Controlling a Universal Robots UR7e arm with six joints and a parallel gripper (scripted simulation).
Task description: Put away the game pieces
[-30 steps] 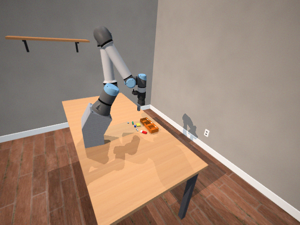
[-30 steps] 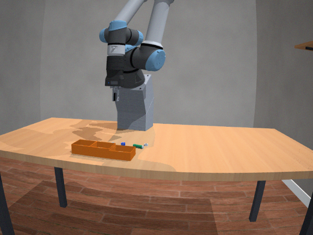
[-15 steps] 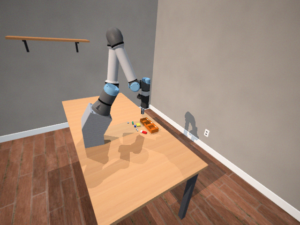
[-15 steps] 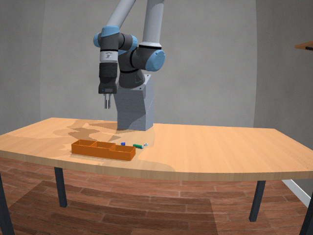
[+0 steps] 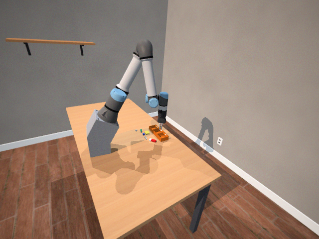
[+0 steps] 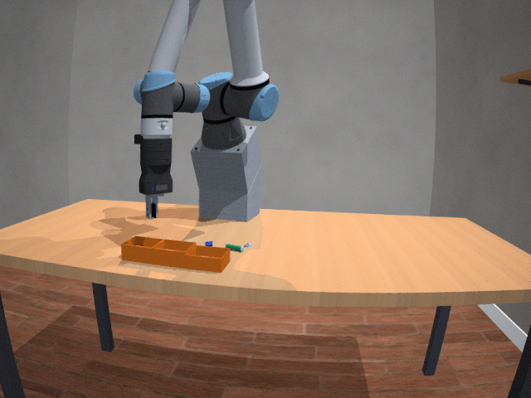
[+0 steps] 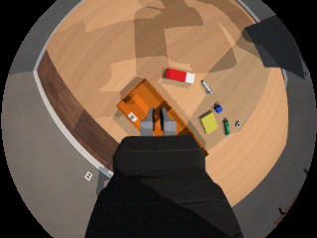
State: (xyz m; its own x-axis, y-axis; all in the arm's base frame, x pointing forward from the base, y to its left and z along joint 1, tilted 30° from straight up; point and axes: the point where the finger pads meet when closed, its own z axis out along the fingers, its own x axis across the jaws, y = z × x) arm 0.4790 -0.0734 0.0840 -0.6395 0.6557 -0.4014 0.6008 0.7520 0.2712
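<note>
My hand is 20 mm short of the orange bins, 60 mm to the right of it and 90 mm above it. The rest, counted from my hand: yellow block (70 mm behind, 130 mm to the left, 110 mm below); metal bolt (120 mm behind, 60 mm to the left, 110 mm below); red-and-white piece (90 mm behind, 10 mm to the right, 110 mm below).
</note>
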